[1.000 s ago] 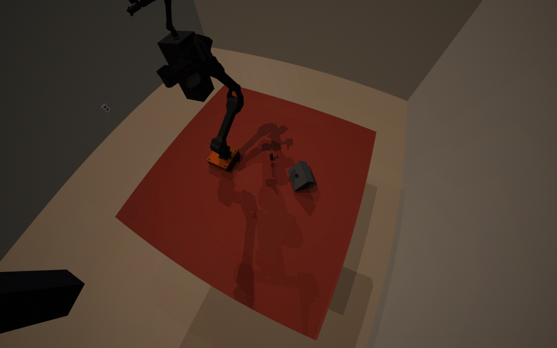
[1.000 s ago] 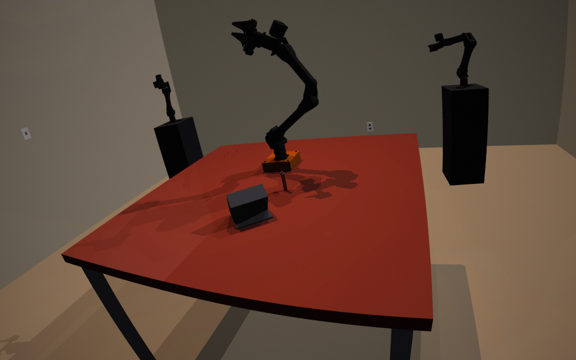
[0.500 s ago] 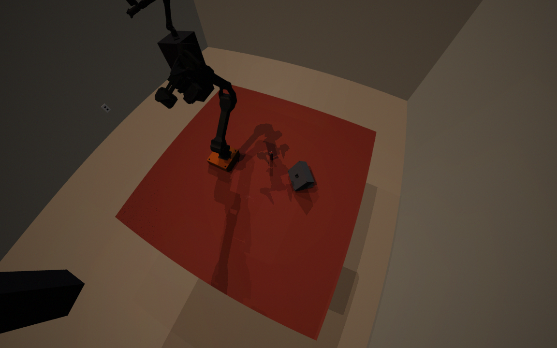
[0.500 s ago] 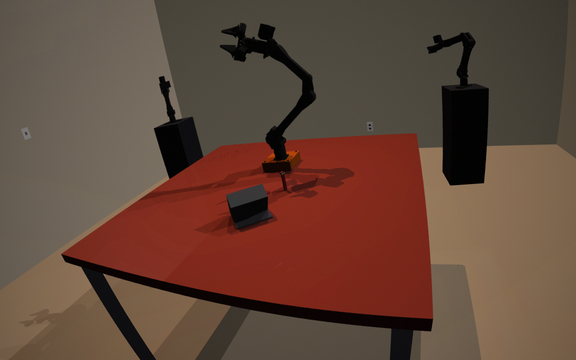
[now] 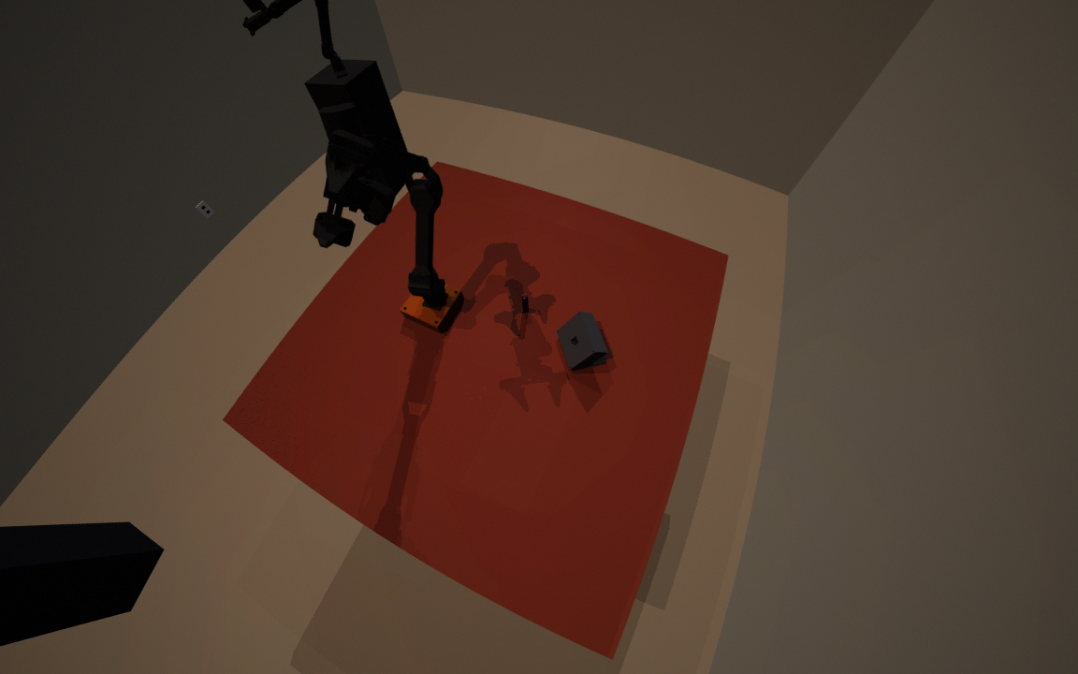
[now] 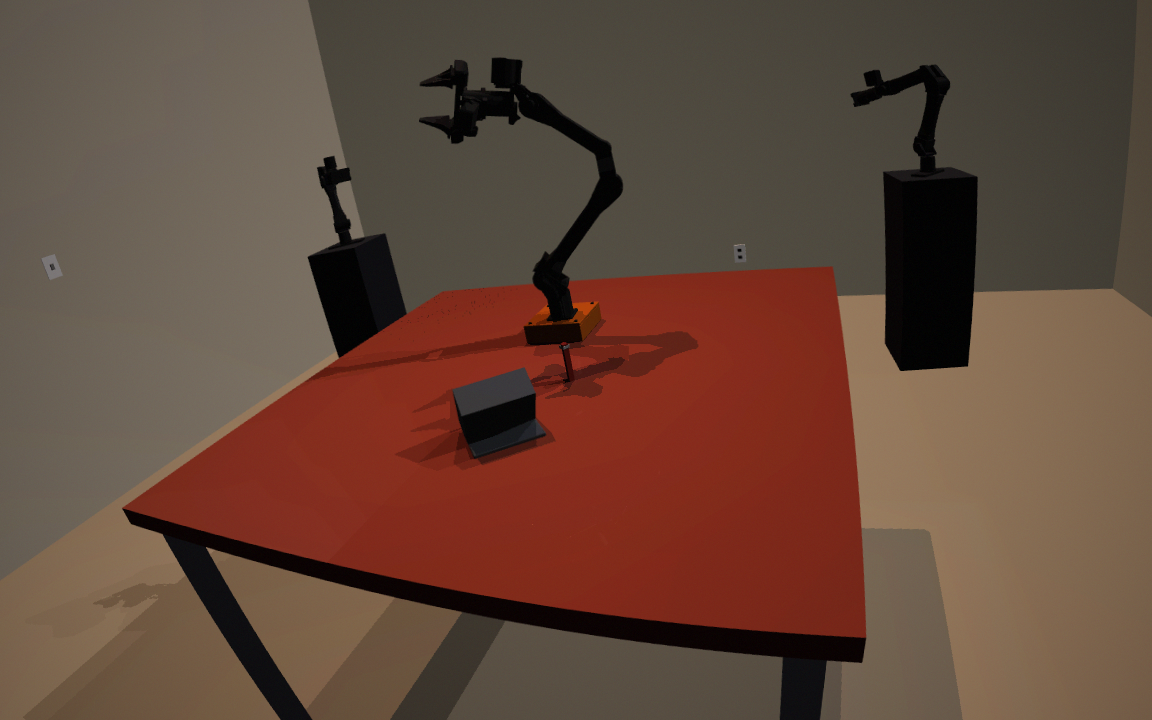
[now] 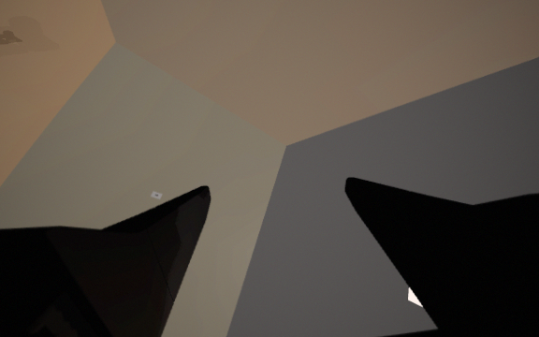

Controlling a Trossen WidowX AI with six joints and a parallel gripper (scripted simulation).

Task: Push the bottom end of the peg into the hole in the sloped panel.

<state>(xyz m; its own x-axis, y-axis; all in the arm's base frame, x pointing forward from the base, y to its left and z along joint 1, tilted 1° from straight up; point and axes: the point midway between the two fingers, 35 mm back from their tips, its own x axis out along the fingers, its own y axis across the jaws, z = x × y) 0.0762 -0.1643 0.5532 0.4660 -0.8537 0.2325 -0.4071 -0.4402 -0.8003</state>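
Right now my gripper tip is 550 mm above the square peg, 280 mm to the right of it and 170 mm short of it. Round my gripper tip: grey sloped panel 550 mm below, 370 mm ahead, 200 mm to the left.
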